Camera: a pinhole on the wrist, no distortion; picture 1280 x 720 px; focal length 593.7 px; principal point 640.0 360.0 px. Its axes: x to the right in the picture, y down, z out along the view. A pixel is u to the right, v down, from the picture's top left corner.
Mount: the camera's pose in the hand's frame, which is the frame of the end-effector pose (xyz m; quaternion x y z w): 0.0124 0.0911 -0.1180 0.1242 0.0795 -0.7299 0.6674
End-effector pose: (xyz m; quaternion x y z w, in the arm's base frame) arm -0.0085 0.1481 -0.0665 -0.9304 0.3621 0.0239 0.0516
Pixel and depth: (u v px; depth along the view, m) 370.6 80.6 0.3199
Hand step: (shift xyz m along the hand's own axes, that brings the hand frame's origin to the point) -0.1500 0.1540 0.2222
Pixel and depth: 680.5 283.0 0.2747
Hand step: -0.0451 -0.0008 0.1376
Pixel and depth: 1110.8 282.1 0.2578
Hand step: -0.0566 -0.1735 0.0681
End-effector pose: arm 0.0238 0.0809 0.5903 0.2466 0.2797 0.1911 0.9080
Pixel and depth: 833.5 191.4 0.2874
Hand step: -0.0977 -0.0715 0.1259
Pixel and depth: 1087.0 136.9 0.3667
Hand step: -0.1738 -0.2625 0.1465
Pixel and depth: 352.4 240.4 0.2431
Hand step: -0.0454 0.1397 0.1459
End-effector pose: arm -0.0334 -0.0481 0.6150 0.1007 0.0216 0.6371 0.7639
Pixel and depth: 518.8 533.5 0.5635
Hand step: 0.1427 0.0262 0.4622
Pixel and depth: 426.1 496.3 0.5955
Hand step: 0.1203 0.1149 0.5201
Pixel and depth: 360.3 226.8 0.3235
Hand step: -0.0722 0.1524 0.2316
